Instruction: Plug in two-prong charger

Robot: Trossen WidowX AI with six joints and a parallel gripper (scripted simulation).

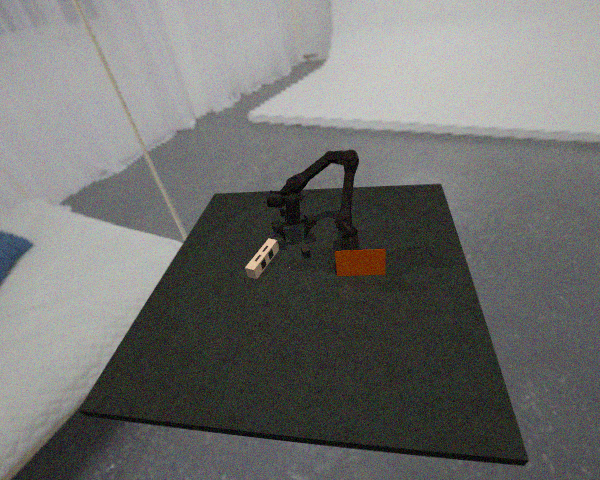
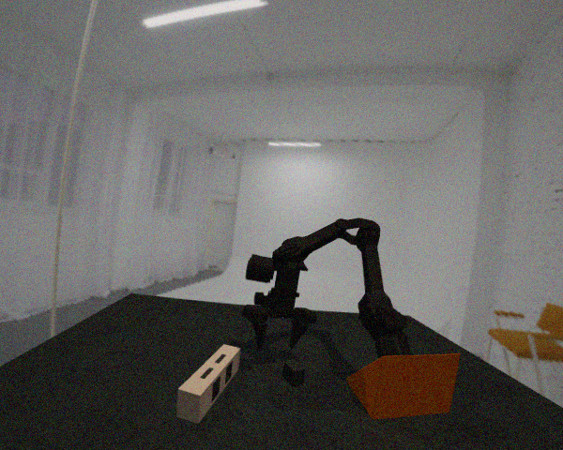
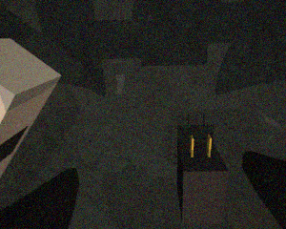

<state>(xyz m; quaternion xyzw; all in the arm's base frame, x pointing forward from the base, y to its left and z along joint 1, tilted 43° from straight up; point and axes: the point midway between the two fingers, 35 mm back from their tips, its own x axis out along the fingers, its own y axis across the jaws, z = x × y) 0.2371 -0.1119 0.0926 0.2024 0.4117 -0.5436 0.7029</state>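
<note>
Now: gripper tip 4 cm past the dark two-prong charger, 2 cm to the right of it and 4 cm above it.
</note>
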